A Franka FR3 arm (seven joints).
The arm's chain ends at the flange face. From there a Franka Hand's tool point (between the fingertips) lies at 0.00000 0.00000 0.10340 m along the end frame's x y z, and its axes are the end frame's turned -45 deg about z.
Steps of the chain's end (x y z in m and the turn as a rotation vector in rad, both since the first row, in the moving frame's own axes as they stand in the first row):
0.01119, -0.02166, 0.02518, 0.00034, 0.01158, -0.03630
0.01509, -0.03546, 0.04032, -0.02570, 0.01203, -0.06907
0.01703, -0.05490, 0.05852, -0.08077, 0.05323, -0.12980
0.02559, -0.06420, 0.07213, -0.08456, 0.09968, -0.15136
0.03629, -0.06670, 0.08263, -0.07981, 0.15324, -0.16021
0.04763, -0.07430, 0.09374, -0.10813, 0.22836, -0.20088
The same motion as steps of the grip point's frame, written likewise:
0.02411, -0.00660, 0.02517, -0.00795, 0.00843, -0.03630
0.03484, -0.01161, 0.04028, -0.02668, -0.00967, -0.06907
0.04949, -0.01689, 0.05804, -0.09475, -0.01947, -0.12980
0.06561, -0.01400, 0.07125, -0.13028, 0.01069, -0.15136
0.07950, -0.00505, 0.08109, -0.16479, 0.05192, -0.16021
0.09731, 0.00444, 0.09047, -0.23793, 0.08502, -0.20088

